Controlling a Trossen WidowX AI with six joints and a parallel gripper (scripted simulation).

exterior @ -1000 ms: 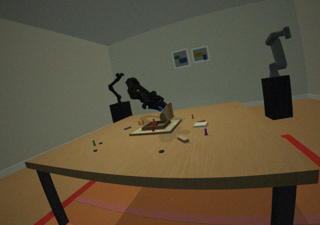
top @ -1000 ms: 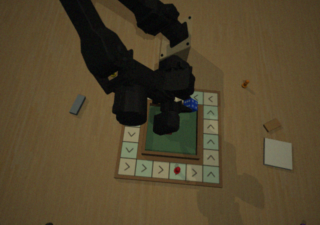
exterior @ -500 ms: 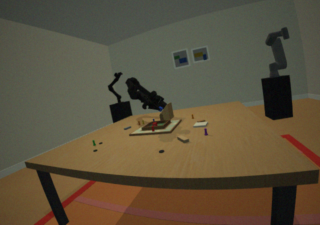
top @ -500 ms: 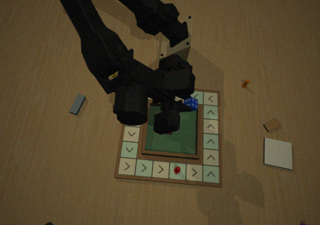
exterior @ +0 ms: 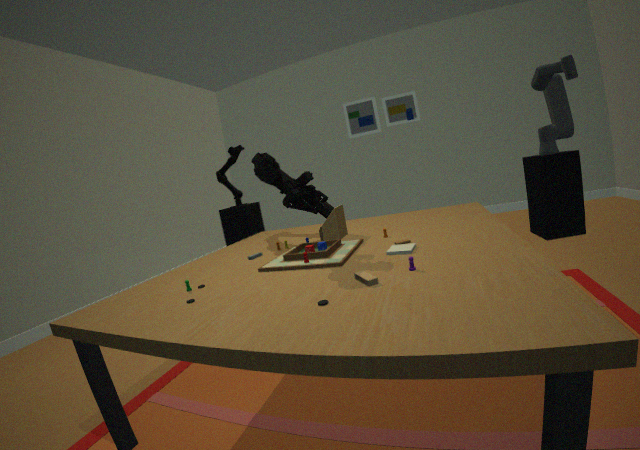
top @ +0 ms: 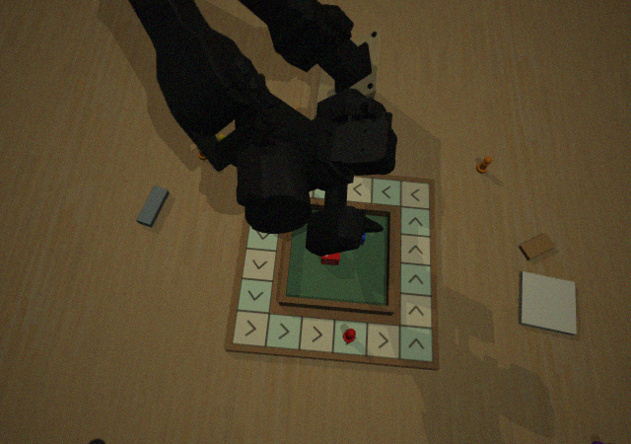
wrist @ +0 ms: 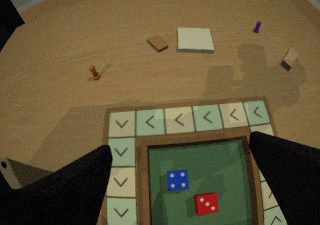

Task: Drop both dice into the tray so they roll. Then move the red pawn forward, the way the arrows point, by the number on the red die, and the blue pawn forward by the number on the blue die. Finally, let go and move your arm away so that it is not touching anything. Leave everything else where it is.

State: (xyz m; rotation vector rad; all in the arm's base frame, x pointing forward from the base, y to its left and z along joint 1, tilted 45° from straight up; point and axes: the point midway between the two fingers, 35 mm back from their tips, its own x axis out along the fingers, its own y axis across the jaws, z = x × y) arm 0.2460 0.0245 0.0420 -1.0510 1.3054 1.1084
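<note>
My gripper tip is 14 cm short of the red pawn, 13 cm above it and 3 cm to the left of it. Also, from my gripper tip: yellow pawn (21 cm to the right, 16 cm behind, 14 cm below); green tray (15 cm below, 4 cm to the right, 3 cm ahead); blue pawn (13 cm below, 9 cm to the right, 9 cm behind).
</note>
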